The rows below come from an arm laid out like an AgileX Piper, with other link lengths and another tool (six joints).
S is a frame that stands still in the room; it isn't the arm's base.
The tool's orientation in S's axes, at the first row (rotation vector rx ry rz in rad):
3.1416 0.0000 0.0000
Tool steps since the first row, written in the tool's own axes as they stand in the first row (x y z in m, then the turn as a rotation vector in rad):
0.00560 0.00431 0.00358 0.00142 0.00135 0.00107
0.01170 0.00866 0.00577 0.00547 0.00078 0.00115
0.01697 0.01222 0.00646 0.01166 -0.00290 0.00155
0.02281 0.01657 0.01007 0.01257 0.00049 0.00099
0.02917 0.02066 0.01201 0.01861 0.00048 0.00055
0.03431 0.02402 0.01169 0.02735 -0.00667 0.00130
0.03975 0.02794 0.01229 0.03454 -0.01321 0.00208
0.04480 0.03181 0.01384 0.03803 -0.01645 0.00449
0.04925 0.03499 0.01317 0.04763 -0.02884 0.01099
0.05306 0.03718 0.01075 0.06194 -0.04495 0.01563
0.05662 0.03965 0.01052 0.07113 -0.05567 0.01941
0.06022 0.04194 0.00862 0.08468 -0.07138 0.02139
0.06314 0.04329 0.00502 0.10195 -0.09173 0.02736
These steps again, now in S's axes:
0.00560 -0.00431 -0.00358 0.00142 -0.00135 -0.00107
0.01170 -0.00866 -0.00577 0.00547 -0.00078 -0.00115
0.01697 -0.01222 -0.00646 0.01166 0.00290 -0.00155
0.02281 -0.01657 -0.01007 0.01257 -0.00049 -0.00099
0.02917 -0.02066 -0.01201 0.01861 -0.00048 -0.00055
0.03431 -0.02402 -0.01169 0.02735 0.00667 -0.00130
0.03975 -0.02794 -0.01229 0.03454 0.01321 -0.00208
0.04480 -0.03181 -0.01384 0.03803 0.01645 -0.00449
0.04925 -0.03499 -0.01317 0.04763 0.02884 -0.01099
0.05306 -0.03718 -0.01075 0.06194 0.04495 -0.01563
0.05662 -0.03965 -0.01052 0.07113 0.05567 -0.01941
0.06022 -0.04194 -0.00862 0.08468 0.07138 -0.02139
0.06314 -0.04329 -0.00502 0.10195 0.09173 -0.02736

